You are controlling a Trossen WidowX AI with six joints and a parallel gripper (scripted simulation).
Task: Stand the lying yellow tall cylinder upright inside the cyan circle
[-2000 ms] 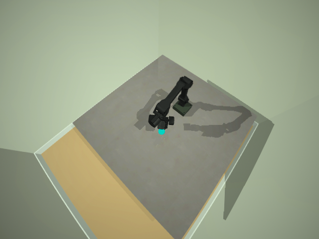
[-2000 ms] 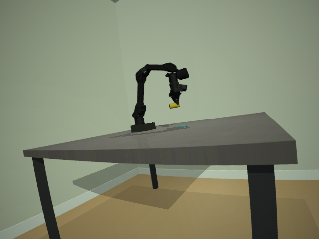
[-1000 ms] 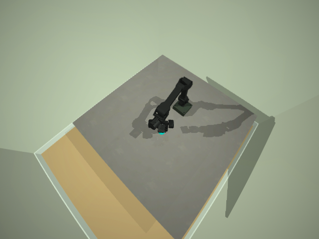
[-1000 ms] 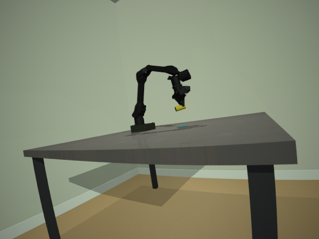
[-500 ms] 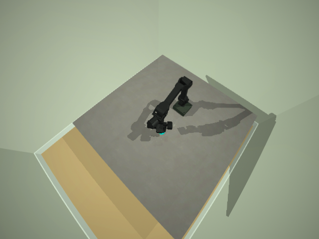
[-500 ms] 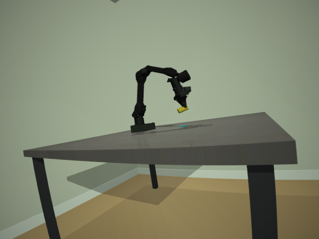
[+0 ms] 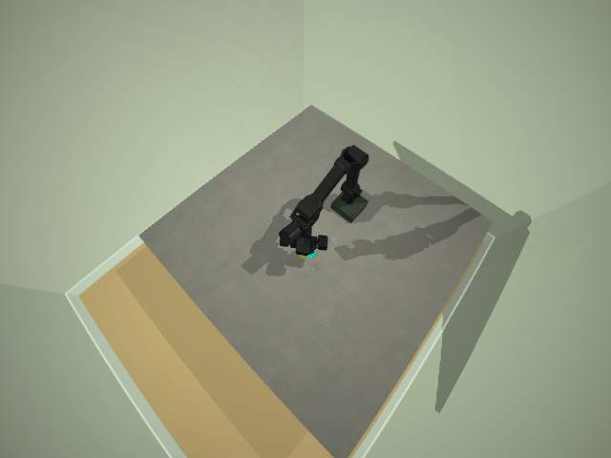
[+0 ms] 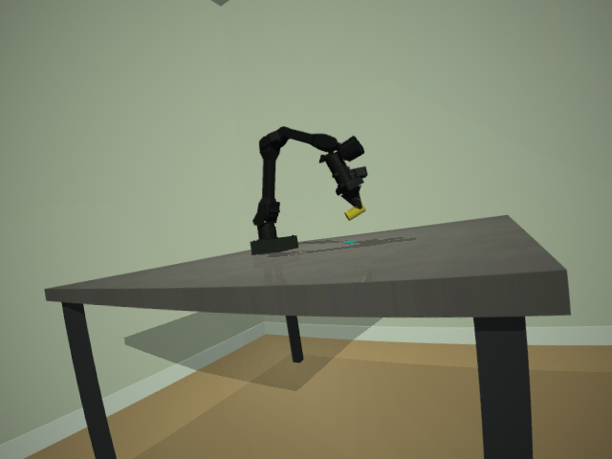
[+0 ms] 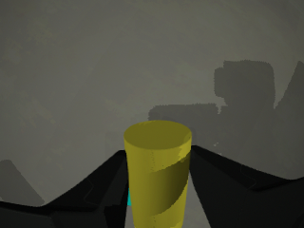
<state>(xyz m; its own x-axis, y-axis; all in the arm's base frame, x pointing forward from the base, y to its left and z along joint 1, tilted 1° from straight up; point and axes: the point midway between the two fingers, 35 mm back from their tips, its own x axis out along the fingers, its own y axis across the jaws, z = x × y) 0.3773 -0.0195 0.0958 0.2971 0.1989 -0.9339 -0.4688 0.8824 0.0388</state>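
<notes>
The cyan circle is 50 mm behind my gripper tip and 110 mm below it. Also, from my gripper tip: yellow tall cylinder (20 mm behind, 10 mm to the right, 10 mm below).
</notes>
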